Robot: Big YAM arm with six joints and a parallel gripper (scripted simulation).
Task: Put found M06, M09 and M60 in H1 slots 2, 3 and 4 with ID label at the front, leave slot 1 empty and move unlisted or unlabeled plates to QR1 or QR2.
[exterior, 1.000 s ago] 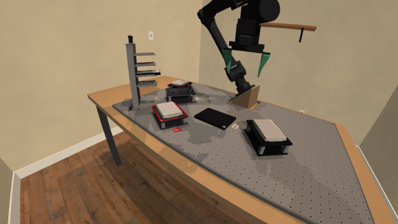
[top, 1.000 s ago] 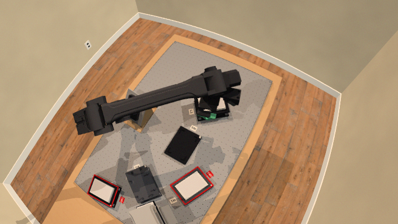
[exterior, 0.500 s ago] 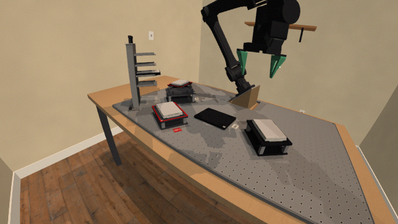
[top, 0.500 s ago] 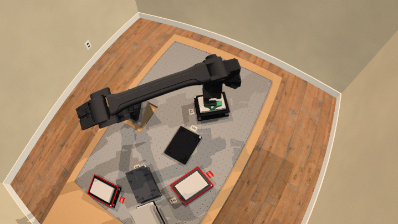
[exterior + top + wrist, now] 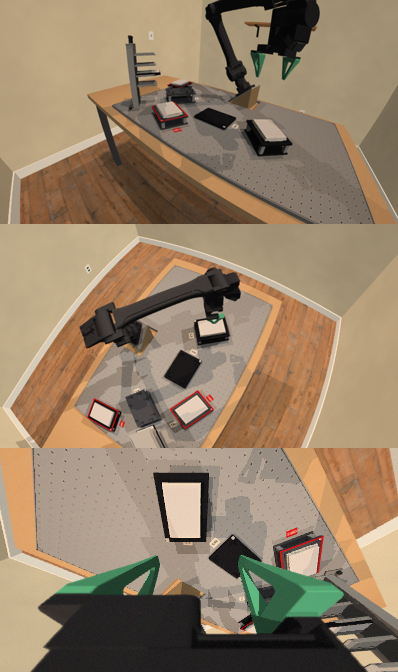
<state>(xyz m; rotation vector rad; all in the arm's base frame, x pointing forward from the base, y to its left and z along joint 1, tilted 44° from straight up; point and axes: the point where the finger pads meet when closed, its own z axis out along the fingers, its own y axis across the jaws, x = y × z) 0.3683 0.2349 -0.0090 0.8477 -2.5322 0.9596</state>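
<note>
Right now the raised black nest L1 is 21 cm below my hand, 4 cm to the left of it and 2 cm behind it. From my hand the other things lie so: flat black recovery nest N6 (25 cm below, 21 cm to the right, 4 cm behind); L1 deck label (25 cm below, 10 cm behind, 3 cm to the right); grey regrip nest (49 cm to the right, 20 cm below, 10 cm behind).
</note>
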